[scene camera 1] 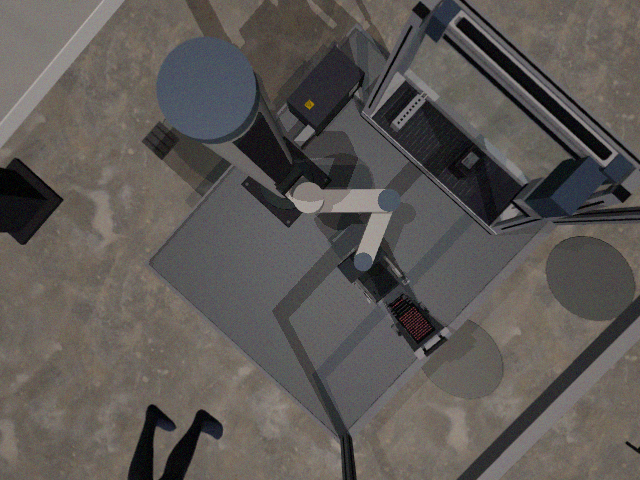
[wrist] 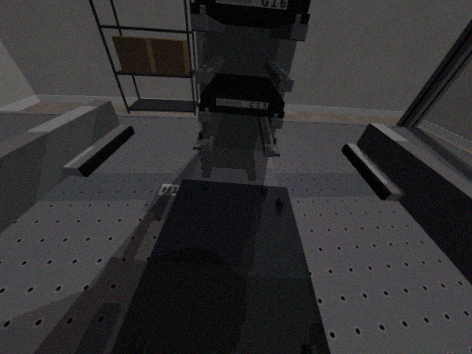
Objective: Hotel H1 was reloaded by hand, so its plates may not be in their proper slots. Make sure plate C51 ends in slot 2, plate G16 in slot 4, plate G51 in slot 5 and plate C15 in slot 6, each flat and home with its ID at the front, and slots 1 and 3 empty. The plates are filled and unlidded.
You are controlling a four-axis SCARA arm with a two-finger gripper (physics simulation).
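Frame: origin at the arm's base, x ahead, y left, z up, level; centimetres.
Seen in the pictures: gripper, fingertip midpoint: (scene camera 1: 385, 289) (wrist: 240, 126).
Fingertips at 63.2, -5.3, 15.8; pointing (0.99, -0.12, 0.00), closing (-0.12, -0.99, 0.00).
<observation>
Pixels of each thing's middle, then the offset from my fingertips to it, as dx, dy, dz. "*": a spot on its surface instead.
- Hotel H1 at a spot on its surface: (wrist: 270, 145) * +6.6, -4.8, -5.2
- Plate G16 at the middle of its body: (wrist: 249, 14) +12.8, -1.7, +6.1
- Plate C15 at the middle of its body: (wrist: 242, 90) +12.8, -1.7, -1.0
- plate with red wells, body centre: (scene camera 1: 415, 323) +12.8, -1.7, +13.2
- H1 label at a spot on its surface: (wrist: 169, 189) * +8.4, +8.9, -14.4
- dark flat panel at the middle of its body: (wrist: 229, 265) (scene camera 1: 374, 277) -4.4, +0.5, -11.0
- dark box with a yellow mark, surface spot: (scene camera 1: 325, 90) * -74.1, +44.1, -3.0
Hotel H1 (wrist: 270, 145) stands ahead in the wrist view. Plate G16 (wrist: 260, 4) shows at the top edge, its ID facing me. Plate C15 (wrist: 242, 104) sits flat lower down, ID facing me, with an empty pair of brackets between them and another empty pair below C15. A plate with red wells (scene camera 1: 413, 320) shows at the top of the stack in the scene view; its ID is not readable there. C51 and G51 are not identifiable. My gripper (scene camera 1: 387, 290) (wrist: 240, 126) is wide open and empty, in front of the hotel, its fingers apart to either side.
The H1 label (wrist: 169, 189) lies beside a dark flat panel (wrist: 215, 225) on the perforated table. A dark box with a yellow mark (scene camera 1: 325, 90) and a framed enclosure with a black floor (scene camera 1: 444, 147) stand at the table's far side. A shelf rack (wrist: 145, 29) holds brown boxes behind.
</observation>
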